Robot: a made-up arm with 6 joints.
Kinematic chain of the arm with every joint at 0, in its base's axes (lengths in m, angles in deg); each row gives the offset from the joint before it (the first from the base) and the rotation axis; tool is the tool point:
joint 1: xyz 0 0 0.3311 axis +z
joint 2: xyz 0 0 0 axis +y
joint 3: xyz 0 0 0.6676 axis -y
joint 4: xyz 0 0 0 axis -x
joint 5: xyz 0.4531 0 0 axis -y
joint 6: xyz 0 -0.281 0 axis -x
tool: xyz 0 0 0
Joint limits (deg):
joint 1: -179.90..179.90
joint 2: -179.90..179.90
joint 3: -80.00..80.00
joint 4: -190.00..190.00
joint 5: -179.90..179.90
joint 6: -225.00..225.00
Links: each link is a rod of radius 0.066 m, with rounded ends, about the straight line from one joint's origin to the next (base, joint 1, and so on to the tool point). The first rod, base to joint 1, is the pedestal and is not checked.
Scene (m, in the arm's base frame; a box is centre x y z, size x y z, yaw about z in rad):
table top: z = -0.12
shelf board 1: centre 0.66 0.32 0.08 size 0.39 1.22 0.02 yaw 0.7
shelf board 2: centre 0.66 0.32 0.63 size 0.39 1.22 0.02 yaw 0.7
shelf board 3: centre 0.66 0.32 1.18 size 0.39 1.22 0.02 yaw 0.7
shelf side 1: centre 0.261 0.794 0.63 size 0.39 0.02 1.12 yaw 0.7
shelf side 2: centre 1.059 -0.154 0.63 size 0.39 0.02 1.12 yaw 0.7
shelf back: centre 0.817 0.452 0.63 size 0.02 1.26 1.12 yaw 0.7
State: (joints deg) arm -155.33 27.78 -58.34 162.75 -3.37 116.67
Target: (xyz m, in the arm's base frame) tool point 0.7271 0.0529 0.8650
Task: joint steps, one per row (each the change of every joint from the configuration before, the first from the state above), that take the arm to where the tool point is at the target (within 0.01 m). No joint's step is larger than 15 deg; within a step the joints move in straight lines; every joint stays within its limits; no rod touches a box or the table.
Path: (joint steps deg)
1: 13.88 -0.81 5.25 -0.61 0.00 0.00
2: 13.87 -0.81 5.25 -0.61 0.00 0.00
3: 13.88 -0.81 5.25 -0.61 0.00 0.00
4: 13.88 -0.81 5.25 -0.62 0.00 0.00
5: 13.87 -0.80 5.25 -0.61 0.00 0.00
6: 13.88 -0.81 5.26 -0.61 0.00 0.00
7: 13.88 -0.81 5.25 -0.61 0.00 0.00
8: 13.88 -0.81 5.25 -0.61 0.00 0.00
9: 13.87 -0.81 5.25 -0.61 0.00 0.00
10: 13.88 -0.81 5.25 -0.62 0.00 0.00

